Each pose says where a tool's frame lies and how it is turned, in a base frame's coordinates. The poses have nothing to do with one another.
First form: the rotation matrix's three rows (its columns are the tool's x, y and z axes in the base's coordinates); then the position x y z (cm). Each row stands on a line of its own.
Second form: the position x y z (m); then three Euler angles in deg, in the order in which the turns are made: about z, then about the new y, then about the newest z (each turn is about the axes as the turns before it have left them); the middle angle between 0 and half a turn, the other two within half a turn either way. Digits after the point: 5 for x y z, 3 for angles.
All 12 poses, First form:
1:
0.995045 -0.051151 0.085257
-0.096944 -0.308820 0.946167
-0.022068 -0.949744 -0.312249
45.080 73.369 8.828
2:
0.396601 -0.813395 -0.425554
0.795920 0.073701 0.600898
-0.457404 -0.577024 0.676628
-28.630 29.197 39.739
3:
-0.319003 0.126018 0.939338
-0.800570 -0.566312 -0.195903
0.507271 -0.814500 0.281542
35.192 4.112 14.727
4:
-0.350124 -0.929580 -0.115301
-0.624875 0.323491 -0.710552
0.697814 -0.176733 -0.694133
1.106 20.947 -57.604
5:
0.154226 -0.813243 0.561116
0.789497 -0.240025 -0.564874
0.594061 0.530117 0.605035
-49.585 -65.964 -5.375
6:
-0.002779 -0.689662 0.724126
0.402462 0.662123 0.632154
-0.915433 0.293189 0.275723
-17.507 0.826 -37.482
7:
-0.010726 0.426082 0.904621
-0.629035 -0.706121 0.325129
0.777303 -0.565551 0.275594
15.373 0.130 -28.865
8:
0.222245 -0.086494 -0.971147
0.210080 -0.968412 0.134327
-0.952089 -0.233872 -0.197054
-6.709 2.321 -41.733
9:
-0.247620 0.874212 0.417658
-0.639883 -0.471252 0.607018
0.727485 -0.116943 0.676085
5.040 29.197 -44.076
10:
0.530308 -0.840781 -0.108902
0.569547 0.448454 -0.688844
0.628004 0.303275 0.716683
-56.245 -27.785 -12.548
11:
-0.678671 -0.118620 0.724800
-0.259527 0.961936 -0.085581
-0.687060 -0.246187 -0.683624
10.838 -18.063 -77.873
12:
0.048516 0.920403 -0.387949
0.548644 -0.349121 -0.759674
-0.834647 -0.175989 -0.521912
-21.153 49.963 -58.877
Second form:
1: 0.45080 0.73369 0.08828 84.851 108.195 -88.669
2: -0.28630 0.29197 0.39739 125.306 47.419 -51.596
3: 0.35192 0.04112 0.14727 -11.780 73.648 -121.915
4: 0.01106 0.20947 -0.57604 -99.217 133.958 -165.788
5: -0.49585 -0.65964 -0.05375 -45.191 52.769 138.256
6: -0.17507 0.00826 -0.37482 41.121 73.995 17.759
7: 0.15373 0.00130 -0.28865 19.769 74.003 -143.961
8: -0.06709 0.02321 -0.41733 172.125 101.365 -13.801
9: 0.05040 0.29197 -0.44076 55.470 47.462 -170.868
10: -0.56245 -0.27785 -0.12548 -98.984 44.219 154.223
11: 0.10838 -0.18063 -0.77873 -6.734 133.127 -19.714
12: -0.21153 0.49963 -0.58877 -117.052 121.461 -11.907
